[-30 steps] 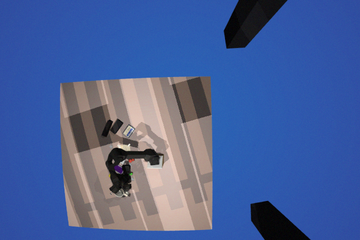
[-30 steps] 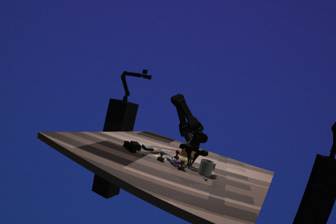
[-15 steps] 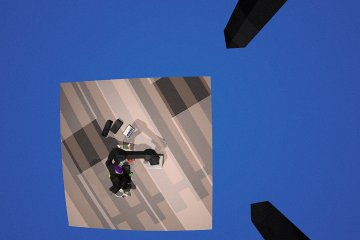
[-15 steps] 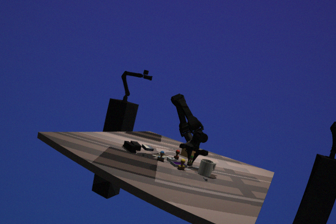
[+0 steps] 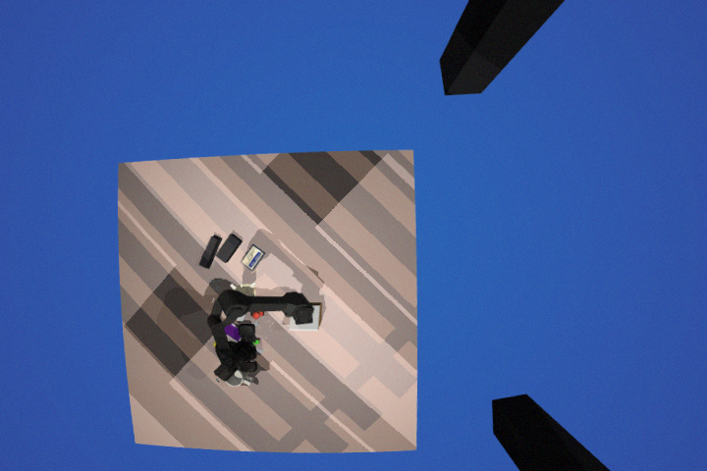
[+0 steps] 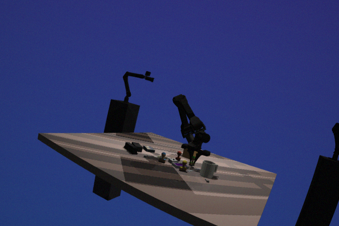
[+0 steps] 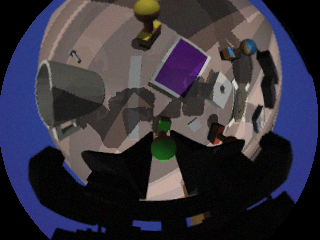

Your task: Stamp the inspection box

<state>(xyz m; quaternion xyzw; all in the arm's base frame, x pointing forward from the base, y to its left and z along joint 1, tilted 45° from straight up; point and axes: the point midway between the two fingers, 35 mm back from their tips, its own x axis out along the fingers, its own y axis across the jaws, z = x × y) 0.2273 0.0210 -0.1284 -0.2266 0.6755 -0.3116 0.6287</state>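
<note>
My gripper tip is now 9 cm short of the purple ink pad, 4 cm to the left of it and 3 cm above it. From my gripper tip the other things lie so: green-knobbed stamp: right at my gripper tip; then red-knobbed stamp: 11 cm to the right, 3 cm behind, 1 cm below; then yellow-knobbed stamp: 15 cm ahead, 1 cm below.
</note>
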